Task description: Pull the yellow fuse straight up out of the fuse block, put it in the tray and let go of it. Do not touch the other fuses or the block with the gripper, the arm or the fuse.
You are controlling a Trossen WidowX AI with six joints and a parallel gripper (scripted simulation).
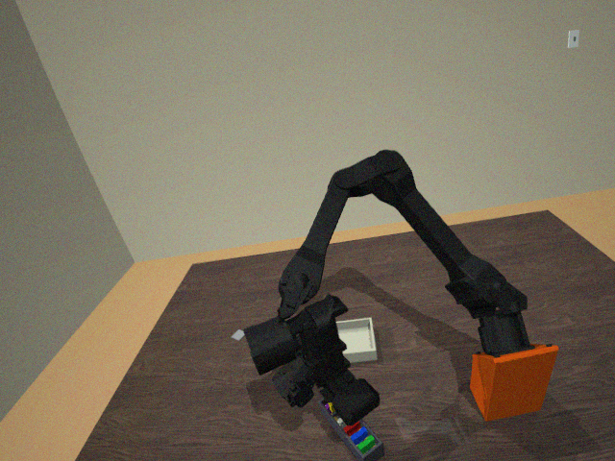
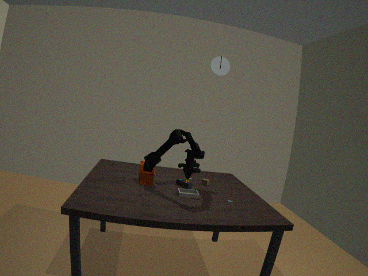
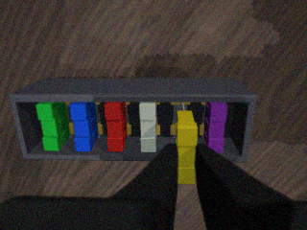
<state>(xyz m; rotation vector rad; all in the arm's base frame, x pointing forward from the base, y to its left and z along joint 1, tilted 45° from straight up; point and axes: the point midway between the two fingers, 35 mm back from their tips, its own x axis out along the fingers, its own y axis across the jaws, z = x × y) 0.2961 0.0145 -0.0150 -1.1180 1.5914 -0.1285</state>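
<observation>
Right now the purple fuse is 10 mm ahead of my gripper tip, 20 mm to the right of it and 40 mm below it. Round my gripper tip: white fuse (10 mm behind, 20 mm to the left, 40 mm below); red fuse (20 mm behind, 30 mm to the left, 40 mm below); yellow fuse (10 mm below).
</observation>
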